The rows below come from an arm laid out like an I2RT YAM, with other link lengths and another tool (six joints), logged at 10 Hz.
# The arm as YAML. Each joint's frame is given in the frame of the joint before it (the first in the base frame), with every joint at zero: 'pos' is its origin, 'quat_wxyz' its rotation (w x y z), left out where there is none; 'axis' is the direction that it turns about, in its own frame. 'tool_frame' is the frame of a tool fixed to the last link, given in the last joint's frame.
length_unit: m
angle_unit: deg
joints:
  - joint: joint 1
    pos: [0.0, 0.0, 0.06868]
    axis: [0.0, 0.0, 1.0]
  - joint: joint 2
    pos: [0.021, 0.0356, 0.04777]
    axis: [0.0, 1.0, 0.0]
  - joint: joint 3
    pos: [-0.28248, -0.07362, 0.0]
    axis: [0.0, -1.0, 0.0]
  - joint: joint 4
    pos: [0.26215, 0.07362, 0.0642]
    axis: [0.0, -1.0, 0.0]
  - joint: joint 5
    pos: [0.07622, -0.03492, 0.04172]
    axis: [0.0, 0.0, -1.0]
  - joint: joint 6
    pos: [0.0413, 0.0, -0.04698]
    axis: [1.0, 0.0, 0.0]
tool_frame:
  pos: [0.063, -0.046, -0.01]
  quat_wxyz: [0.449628, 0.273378, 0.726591, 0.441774]
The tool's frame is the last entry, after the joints.
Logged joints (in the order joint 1, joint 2, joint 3, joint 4, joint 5, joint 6), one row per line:
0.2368 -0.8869 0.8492 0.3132 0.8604 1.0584
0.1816 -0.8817 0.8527 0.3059 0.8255 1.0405
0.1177 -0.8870 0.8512 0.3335 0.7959 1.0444
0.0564 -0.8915 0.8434 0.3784 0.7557 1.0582
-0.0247 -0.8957 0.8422 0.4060 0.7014 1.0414
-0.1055 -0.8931 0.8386 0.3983 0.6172 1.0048
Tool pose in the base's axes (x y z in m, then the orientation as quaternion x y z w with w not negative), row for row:
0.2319 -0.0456 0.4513 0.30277 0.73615 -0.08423 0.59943
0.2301 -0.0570 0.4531 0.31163 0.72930 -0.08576 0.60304
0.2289 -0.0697 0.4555 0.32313 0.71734 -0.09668 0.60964
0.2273 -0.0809 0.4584 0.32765 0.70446 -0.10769 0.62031
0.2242 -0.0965 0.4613 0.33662 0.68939 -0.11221 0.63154
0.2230 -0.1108 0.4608 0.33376 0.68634 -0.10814 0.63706
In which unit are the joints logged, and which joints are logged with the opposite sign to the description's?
The joints are logged in radians. Opposite sign: joint 2, joint 6.
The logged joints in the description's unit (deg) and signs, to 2 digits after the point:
13.57 50.82 48.66 17.95 49.30 -60.64
10.40 50.52 48.86 17.53 47.30 -59.62
6.74 50.82 48.77 19.11 45.60 -59.84
3.23 51.08 48.32 21.68 43.30 -60.63
-1.42 51.32 48.25 23.26 40.19 -59.67
-6.04 51.17 48.05 22.82 35.36 -57.57

